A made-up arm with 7 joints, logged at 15 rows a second.
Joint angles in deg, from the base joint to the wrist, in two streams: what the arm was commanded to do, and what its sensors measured. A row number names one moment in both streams.
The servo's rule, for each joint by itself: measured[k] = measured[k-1] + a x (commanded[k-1-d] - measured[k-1]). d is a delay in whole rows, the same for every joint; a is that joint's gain. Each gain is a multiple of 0.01, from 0.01 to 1. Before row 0 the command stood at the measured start. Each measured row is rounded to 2 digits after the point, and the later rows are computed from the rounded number. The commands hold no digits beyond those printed.
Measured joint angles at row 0:
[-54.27 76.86 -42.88 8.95 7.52 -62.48 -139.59]
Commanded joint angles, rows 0 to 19:
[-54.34 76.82 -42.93 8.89 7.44 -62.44 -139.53]
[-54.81 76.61 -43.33 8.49 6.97 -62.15 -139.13]
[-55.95 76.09 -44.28 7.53 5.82 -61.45 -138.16]
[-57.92 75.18 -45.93 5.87 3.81 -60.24 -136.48]
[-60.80 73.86 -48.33 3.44 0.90 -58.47 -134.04]
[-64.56 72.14 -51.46 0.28 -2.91 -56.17 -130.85]
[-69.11 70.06 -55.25 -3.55 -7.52 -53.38 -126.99]
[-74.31 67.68 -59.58 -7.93 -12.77 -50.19 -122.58]
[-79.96 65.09 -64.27 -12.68 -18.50 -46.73 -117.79]
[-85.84 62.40 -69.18 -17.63 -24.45 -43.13 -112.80]
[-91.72 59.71 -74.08 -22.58 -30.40 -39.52 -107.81]
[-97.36 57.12 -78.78 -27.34 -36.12 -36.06 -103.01]
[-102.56 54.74 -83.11 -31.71 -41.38 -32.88 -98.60]
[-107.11 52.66 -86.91 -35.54 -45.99 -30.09 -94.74]
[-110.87 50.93 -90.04 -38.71 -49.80 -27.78 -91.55]
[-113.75 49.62 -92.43 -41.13 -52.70 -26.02 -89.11]
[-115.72 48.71 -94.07 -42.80 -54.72 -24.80 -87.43]
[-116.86 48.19 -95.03 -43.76 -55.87 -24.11 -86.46]
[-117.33 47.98 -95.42 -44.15 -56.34 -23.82 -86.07]
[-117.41 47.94 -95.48 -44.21 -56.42 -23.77 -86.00]
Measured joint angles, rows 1 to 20:
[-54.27 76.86 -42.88 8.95 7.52 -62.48 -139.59]
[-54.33 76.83 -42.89 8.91 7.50 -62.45 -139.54]
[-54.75 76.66 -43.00 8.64 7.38 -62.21 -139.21]
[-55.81 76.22 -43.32 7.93 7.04 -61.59 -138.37]
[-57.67 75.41 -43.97 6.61 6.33 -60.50 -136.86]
[-60.42 74.20 -45.06 4.58 5.14 -58.86 -134.60]
[-64.06 72.59 -46.66 1.83 3.37 -56.68 -131.60]
[-68.50 70.62 -48.81 -1.61 0.97 -54.01 -127.91]
[-73.61 68.33 -51.50 -5.65 -2.05 -50.92 -123.65]
[-79.20 65.80 -54.69 -10.15 -5.67 -47.53 -118.96]
[-85.04 63.15 -58.31 -14.94 -9.80 -43.97 -114.03]
[-90.92 60.47 -62.25 -19.83 -14.33 -40.37 -109.05]
[-96.59 57.86 -66.38 -24.64 -19.12 -36.88 -104.22]
[-101.84 55.43 -70.56 -29.16 -24.02 -33.64 -99.72]
[-106.48 53.27 -74.65 -33.24 -28.85 -30.76 -95.74]
[-110.34 51.44 -78.50 -36.74 -33.46 -28.35 -92.39]
[-113.34 50.02 -81.98 -39.55 -37.69 -26.46 -89.77]
[-115.43 49.00 -85.00 -41.63 -41.44 -25.12 -87.90]
[-116.69 48.37 -87.51 -42.99 -44.61 -24.30 -86.75]
[-117.25 48.07 -89.49 -43.73 -47.19 -23.91 -86.21]
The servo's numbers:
d 1
a 0.88 0.78 0.25 0.64 0.22 0.81 0.80

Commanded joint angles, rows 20 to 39:
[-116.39 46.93 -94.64 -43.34 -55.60 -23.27 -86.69]
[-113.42 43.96 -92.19 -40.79 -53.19 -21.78 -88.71]
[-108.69 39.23 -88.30 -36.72 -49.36 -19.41 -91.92]
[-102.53 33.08 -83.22 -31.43 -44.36 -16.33 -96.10]
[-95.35 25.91 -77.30 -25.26 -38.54 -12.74 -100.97]
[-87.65 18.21 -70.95 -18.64 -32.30 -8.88 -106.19]
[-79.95 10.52 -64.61 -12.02 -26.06 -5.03 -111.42]
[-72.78 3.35 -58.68 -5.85 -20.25 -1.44 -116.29]
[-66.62 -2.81 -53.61 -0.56 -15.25 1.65 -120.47]
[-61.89 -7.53 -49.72 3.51 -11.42 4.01 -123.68]
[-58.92 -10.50 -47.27 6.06 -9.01 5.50 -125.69]
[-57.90 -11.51 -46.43 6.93 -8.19 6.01 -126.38]
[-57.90 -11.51 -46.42 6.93 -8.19 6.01 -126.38]
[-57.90 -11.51 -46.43 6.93 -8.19 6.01 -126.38]
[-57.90 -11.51 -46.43 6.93 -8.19 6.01 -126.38]
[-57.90 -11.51 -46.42 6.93 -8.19 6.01 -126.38]
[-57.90 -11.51 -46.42 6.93 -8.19 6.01 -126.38]
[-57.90 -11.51 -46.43 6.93 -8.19 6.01 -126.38]
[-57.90 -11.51 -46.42 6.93 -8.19 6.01 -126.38]
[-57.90 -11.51 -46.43 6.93 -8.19 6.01 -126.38]
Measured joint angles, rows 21 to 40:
[-117.39 47.97 -90.99 -44.04 -49.22 -23.80 -86.04]
[-116.51 47.16 -91.90 -43.59 -50.62 -23.37 -86.56]
[-113.79 44.66 -91.97 -41.80 -51.19 -22.08 -88.28]
[-109.30 40.42 -91.05 -38.55 -50.79 -19.92 -91.19]
[-103.34 34.69 -89.09 -33.99 -49.38 -17.01 -95.12]
[-96.31 27.84 -86.14 -28.40 -47.00 -13.55 -99.80]
[-88.69 20.33 -82.34 -22.15 -43.77 -9.77 -104.91]
[-81.00 12.68 -77.91 -15.67 -39.87 -5.93 -110.12]
[-73.77 5.40 -73.10 -9.39 -35.55 -2.29 -115.06]
[-67.48 -1.00 -68.23 -3.74 -31.08 0.90 -119.39]
[-62.56 -6.09 -63.60 0.90 -26.75 3.42 -122.82]
[-59.36 -9.53 -59.52 4.20 -22.85 5.10 -125.12]
[-58.08 -11.07 -56.25 5.95 -19.62 5.84 -126.13]
[-57.92 -11.41 -53.79 6.58 -17.11 5.98 -126.33]
[-57.90 -11.49 -51.95 6.80 -15.15 6.00 -126.37]
[-57.90 -11.51 -50.57 6.88 -13.62 6.01 -126.38]
[-57.90 -11.51 -49.53 6.91 -12.43 6.01 -126.38]
[-57.90 -11.51 -48.75 6.92 -11.50 6.01 -126.38]
[-57.90 -11.51 -48.17 6.93 -10.77 6.01 -126.38]
[-57.90 -11.51 -47.73 6.93 -10.20 6.01 -126.38]

